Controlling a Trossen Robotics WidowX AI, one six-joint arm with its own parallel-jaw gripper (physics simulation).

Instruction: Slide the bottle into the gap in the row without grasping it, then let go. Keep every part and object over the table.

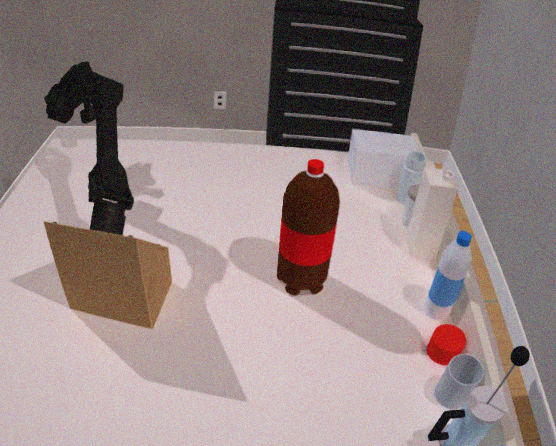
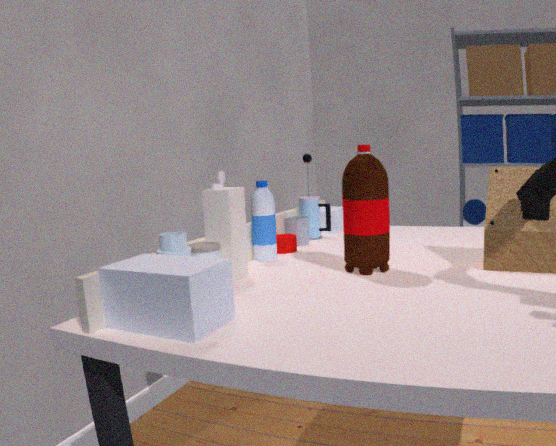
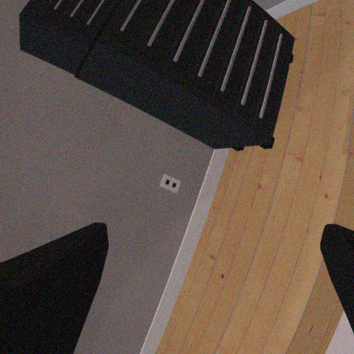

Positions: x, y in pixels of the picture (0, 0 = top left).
A blue-labelled bottle shows in image 1 (456, 258) and in image 2 (262, 202); in image 3 it is out of frame. A pale box shows in image 1 (375, 158) and in image 2 (185, 298); in image 3 it is out of frame. A brown bottle shows in image 1 (311, 202) and in image 2 (365, 189); in image 3 it is out of frame.
